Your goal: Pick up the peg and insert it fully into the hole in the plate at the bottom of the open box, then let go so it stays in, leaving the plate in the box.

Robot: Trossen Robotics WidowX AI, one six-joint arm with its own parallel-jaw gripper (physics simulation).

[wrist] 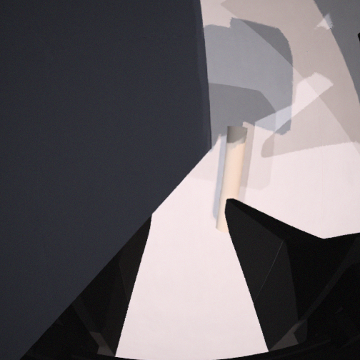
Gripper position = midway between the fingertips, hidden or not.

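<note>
A peg [236,135] and a box [112,112] are in the scene, together with the gripper [189,203].
</note>
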